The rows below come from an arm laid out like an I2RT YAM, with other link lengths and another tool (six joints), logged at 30 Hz.
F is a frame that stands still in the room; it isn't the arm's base.
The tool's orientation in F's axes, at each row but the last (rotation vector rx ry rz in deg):
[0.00 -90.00 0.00]
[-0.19 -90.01 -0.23]
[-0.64 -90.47 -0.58]
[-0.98 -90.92 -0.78]
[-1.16 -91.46 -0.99]
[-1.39 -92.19 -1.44]
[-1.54 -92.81 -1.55]
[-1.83 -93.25 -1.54]
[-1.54 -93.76 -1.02]
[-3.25 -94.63 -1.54]
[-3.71 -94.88 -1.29]
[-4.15 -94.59 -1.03]
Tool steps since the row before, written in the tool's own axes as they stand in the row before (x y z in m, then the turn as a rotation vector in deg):
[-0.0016 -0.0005 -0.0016 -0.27 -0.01 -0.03]
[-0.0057 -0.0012 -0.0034 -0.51 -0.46 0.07]
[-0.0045 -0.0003 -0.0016 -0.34 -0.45 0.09]
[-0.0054 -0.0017 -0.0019 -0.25 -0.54 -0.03]
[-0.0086 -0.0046 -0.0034 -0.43 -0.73 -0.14]
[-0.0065 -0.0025 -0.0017 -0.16 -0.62 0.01]
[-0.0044 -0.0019 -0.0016 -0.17 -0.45 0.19]
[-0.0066 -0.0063 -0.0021 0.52 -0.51 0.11]
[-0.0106 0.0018 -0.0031 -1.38 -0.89 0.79]
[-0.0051 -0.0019 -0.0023 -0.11 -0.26 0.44]
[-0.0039 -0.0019 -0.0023 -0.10 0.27 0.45]
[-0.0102 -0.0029 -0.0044 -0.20 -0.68 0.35]
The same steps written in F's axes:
[0.0016 -0.0005 -0.0016 0.03 -0.01 -0.27]
[0.0034 -0.0012 -0.0057 -0.07 -0.46 -0.51]
[0.0016 -0.0003 -0.0045 -0.09 -0.45 -0.34]
[0.0020 -0.0017 -0.0054 0.02 -0.54 -0.25]
[0.0035 -0.0047 -0.0085 0.13 -0.73 -0.43]
[0.0019 -0.0026 -0.0064 -0.02 -0.62 -0.16]
[0.0017 -0.0020 -0.0043 -0.20 -0.44 -0.18]
[0.0022 -0.0064 -0.0065 -0.16 -0.50 0.51]
[0.0038 0.0016 -0.0104 -0.72 -0.88 -1.42]
[0.0026 -0.0021 -0.0049 -0.44 -0.24 -0.14]
[0.0025 -0.0021 -0.0036 -0.42 0.29 -0.14]
[0.0050 -0.0035 -0.0097 -0.37 -0.67 -0.21]

